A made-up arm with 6 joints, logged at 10 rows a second.
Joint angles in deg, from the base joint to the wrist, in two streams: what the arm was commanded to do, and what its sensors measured. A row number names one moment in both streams.
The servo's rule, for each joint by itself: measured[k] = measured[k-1] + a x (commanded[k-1-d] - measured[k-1]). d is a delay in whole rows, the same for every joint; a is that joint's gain. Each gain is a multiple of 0.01, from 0.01 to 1. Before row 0 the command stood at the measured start. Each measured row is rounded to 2 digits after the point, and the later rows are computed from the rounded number. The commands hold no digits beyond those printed.
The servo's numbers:
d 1
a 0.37 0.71 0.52 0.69 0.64 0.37
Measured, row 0:
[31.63 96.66 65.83 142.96 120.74 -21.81]
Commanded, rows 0 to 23:
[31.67 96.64 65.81 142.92 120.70 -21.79]
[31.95 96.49 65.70 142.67 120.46 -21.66]
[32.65 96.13 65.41 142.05 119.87 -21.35]
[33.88 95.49 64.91 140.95 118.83 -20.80]
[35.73 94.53 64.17 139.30 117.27 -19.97]
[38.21 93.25 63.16 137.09 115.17 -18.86]
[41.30 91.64 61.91 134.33 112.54 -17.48]
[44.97 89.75 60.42 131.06 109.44 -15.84]
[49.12 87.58 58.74 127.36 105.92 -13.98]
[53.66 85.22 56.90 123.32 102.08 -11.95]
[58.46 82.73 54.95 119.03 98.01 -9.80]
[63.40 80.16 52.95 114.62 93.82 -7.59]
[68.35 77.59 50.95 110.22 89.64 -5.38]
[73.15 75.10 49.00 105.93 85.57 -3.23]
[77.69 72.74 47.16 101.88 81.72 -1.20]
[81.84 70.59 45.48 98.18 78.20 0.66]
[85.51 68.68 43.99 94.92 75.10 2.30]
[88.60 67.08 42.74 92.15 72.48 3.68]
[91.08 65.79 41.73 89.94 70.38 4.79]
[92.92 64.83 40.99 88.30 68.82 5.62]
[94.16 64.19 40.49 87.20 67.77 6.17]
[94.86 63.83 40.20 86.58 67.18 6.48]
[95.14 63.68 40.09 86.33 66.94 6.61]
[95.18 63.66 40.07 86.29 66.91 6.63]
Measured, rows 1 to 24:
[31.63 96.66 65.83 142.96 120.74 -21.81]
[31.64 96.65 65.82 142.93 120.71 -21.80]
[31.75 96.54 65.76 142.75 120.55 -21.75]
[32.08 96.25 65.58 142.27 120.11 -21.60]
[32.75 95.71 65.23 141.36 119.29 -21.30]
[33.85 94.87 64.68 139.94 118.00 -20.81]
[35.46 93.72 63.89 137.97 116.19 -20.09]
[37.62 92.24 62.86 135.46 113.85 -19.12]
[40.34 90.47 61.59 132.42 111.03 -17.91]
[43.59 88.42 60.11 128.93 107.76 -16.46]
[47.32 86.15 58.44 125.06 104.12 -14.79]
[51.44 83.72 56.63 120.90 100.21 -12.94]
[55.87 81.19 54.72 116.57 96.12 -10.96]
[60.49 78.63 52.76 112.19 91.97 -8.90]
[65.17 76.12 50.80 107.87 87.87 -6.80]
[69.80 73.72 48.91 103.74 83.93 -4.73]
[74.25 71.50 47.13 99.90 80.26 -2.74]
[78.42 69.50 45.50 96.46 76.96 -0.88]
[82.19 67.78 44.06 93.49 74.09 0.81]
[85.48 66.37 42.85 91.04 71.72 2.28]
[88.23 65.28 41.88 89.15 69.86 3.52]
[90.42 64.51 41.16 87.80 68.52 4.50]
[92.06 64.03 40.66 86.96 67.66 5.23]
[93.20 63.78 40.36 86.53 67.20 5.74]

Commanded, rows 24 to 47:
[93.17 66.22 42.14 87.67 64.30 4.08]
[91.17 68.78 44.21 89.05 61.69 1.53]
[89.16 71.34 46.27 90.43 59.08 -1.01]
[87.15 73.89 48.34 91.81 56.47 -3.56]
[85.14 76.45 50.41 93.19 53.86 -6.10]
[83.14 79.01 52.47 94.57 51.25 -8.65]
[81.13 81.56 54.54 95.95 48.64 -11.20]
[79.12 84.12 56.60 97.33 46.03 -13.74]
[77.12 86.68 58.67 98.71 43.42 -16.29]
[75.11 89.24 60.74 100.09 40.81 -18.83]
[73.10 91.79 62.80 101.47 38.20 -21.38]
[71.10 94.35 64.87 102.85 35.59 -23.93]
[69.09 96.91 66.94 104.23 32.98 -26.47]
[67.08 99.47 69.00 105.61 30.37 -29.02]
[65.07 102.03 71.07 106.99 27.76 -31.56]
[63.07 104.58 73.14 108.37 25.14 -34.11]
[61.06 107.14 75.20 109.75 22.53 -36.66]
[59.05 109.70 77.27 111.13 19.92 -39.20]
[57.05 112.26 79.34 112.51 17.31 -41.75]
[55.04 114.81 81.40 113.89 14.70 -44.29]
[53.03 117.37 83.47 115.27 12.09 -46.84]
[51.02 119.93 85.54 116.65 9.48 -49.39]
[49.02 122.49 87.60 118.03 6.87 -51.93]
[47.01 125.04 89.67 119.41 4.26 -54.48]
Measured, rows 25 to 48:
[93.93 63.69 40.21 86.36 67.01 6.07]
[93.65 65.49 41.21 87.26 65.28 5.33]
[92.73 67.83 42.77 88.50 62.98 3.92]
[91.41 70.32 44.59 89.83 60.48 2.10]
[89.83 72.85 46.54 91.20 57.91 0.01]
[88.09 75.41 48.55 92.57 55.32 -2.25]
[86.26 77.97 50.59 93.95 52.72 -4.62]
[84.36 80.52 52.64 95.33 50.11 -7.05]
[82.42 83.08 54.70 96.71 47.50 -9.53]
[80.46 85.64 56.76 98.09 44.89 -12.03]
[78.48 88.20 58.83 99.47 42.28 -14.55]
[76.49 90.75 60.89 100.85 39.67 -17.08]
[74.50 93.31 62.96 102.23 37.06 -19.61]
[72.50 95.87 65.03 103.61 34.45 -22.15]
[70.49 98.43 67.09 104.99 31.84 -24.69]
[68.48 100.99 69.16 106.37 29.23 -27.23]
[66.48 103.54 71.23 107.75 26.61 -29.78]
[64.47 106.10 73.29 109.13 24.00 -32.33]
[62.46 108.66 75.36 110.51 21.39 -34.87]
[60.46 111.22 77.43 111.89 18.78 -37.42]
[58.45 113.77 79.49 113.27 16.17 -39.96]
[56.44 116.33 81.56 114.65 13.56 -42.51]
[54.43 118.89 83.63 116.03 10.95 -45.06]
[52.43 121.45 85.69 117.41 8.34 -47.60]

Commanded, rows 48 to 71:
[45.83 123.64 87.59 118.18 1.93 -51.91]
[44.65 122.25 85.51 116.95 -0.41 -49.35]
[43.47 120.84 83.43 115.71 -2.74 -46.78]
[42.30 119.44 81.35 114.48 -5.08 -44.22]
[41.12 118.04 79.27 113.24 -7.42 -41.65]
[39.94 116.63 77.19 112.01 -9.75 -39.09]
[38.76 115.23 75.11 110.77 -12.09 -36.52]
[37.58 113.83 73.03 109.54 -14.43 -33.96]
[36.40 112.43 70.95 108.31 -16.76 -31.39]
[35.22 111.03 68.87 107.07 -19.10 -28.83]
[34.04 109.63 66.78 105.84 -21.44 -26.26]
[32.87 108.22 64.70 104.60 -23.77 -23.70]
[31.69 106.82 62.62 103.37 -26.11 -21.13]
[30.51 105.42 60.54 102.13 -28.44 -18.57]
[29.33 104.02 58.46 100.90 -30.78 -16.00]
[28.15 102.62 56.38 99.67 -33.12 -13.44]
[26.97 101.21 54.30 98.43 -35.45 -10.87]
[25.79 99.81 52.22 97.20 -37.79 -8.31]
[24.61 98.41 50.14 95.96 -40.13 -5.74]
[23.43 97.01 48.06 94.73 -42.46 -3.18]
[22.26 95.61 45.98 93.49 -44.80 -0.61]
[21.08 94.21 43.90 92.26 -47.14 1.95]
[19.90 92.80 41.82 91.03 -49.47 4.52]
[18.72 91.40 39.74 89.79 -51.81 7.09]
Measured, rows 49 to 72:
[50.42 124.00 87.76 118.79 5.73 -50.15]
[48.72 123.74 87.67 118.37 3.30 -50.80]
[47.21 122.68 86.55 117.39 0.93 -50.26]
[45.83 121.37 84.93 116.23 -1.42 -48.97]
[44.52 120.00 83.07 115.02 -3.76 -47.21]
[43.26 118.61 81.09 113.79 -6.10 -45.15]
[42.03 117.20 79.06 112.56 -8.44 -42.91]
[40.82 115.80 77.01 111.32 -10.78 -40.55]
[39.62 114.40 74.94 110.09 -13.12 -38.11]
[38.43 113.00 72.87 108.86 -15.45 -35.62]
[37.24 111.60 70.79 107.62 -17.79 -33.11]
[36.06 110.20 68.70 106.39 -20.13 -30.58]
[34.88 108.79 66.62 105.15 -22.46 -28.03]
[33.70 107.39 64.54 103.92 -24.80 -25.48]
[32.52 105.99 62.46 102.68 -27.13 -22.92]
[31.34 104.59 60.38 101.45 -29.47 -20.36]
[30.16 103.19 58.30 100.22 -31.81 -17.80]
[28.98 101.78 56.22 98.98 -34.14 -15.24]
[27.80 100.38 54.14 97.75 -36.48 -12.68]
[26.62 98.98 52.06 96.51 -38.82 -10.11]
[25.44 97.58 49.98 95.28 -41.15 -7.55]
[24.26 96.18 47.90 94.04 -43.49 -4.98]
[23.08 94.78 45.82 92.81 -45.83 -2.42]
[21.90 93.37 43.74 91.58 -48.16 0.15]

